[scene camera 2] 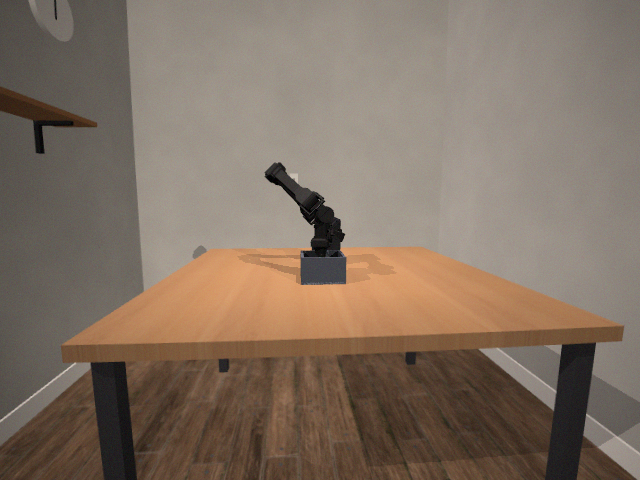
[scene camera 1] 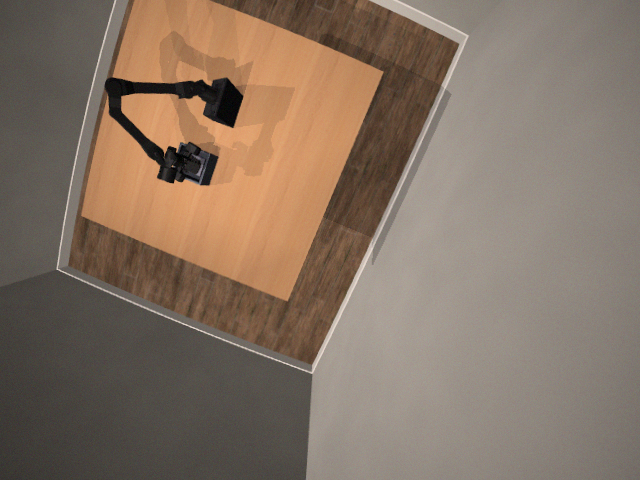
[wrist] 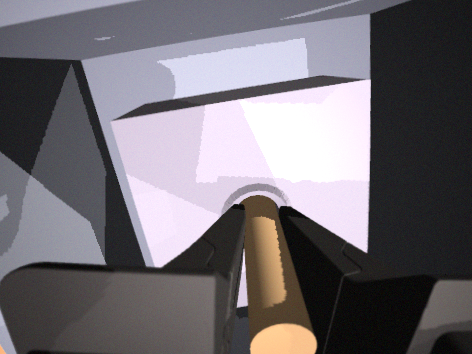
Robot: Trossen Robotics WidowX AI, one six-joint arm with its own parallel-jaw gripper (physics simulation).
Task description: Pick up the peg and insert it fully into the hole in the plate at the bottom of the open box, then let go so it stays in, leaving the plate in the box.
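Frame: origin at the arm's base, x left, y back, z up, level; metres.
Seen in the pictures: gripper, fingertip midpoint: (wrist: 260, 216); arm's base, origin of the base link: (scene camera 1: 214, 96).
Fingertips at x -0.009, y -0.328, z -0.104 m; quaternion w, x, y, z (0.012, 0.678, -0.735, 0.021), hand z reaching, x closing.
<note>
Offsets run from my fingertips to a thing's top centre. Level surfaces: height alone.
In the wrist view an orange-brown round peg {dx -0.001, dy +0.001, dz +0.056 m} (wrist: 267, 265) is gripped between the two black fingers of my gripper (wrist: 260, 216), which is shut on it. The peg's near end faces the camera and its far end meets the pale plate {dx -0.001, dy +0.001, dz +0.001 m} (wrist: 165, 155) at the ringed hole. The fingertips and peg cover most of the hole, so how deep the peg sits is hidden. The plate lies at the bottom of the open grey-blue box {dx -0.001, dy +0.001, dz +0.038 m} (scene camera 1: 209, 169) (scene camera 2: 323, 270) (wrist: 125, 72). In both scene views the gripper reaches down into the box, and the peg and fingertips cannot be made out there.
The box stands on the wooden table {dz -0.060 m} (scene camera 1: 248, 222) (scene camera 2: 330, 315), its walls close around the gripper. The arm's black base (scene camera 1: 223, 103) stands beside the box in scene camera 1. A wall shelf (scene camera 2: 41, 108) is at the left in scene camera 2.
</note>
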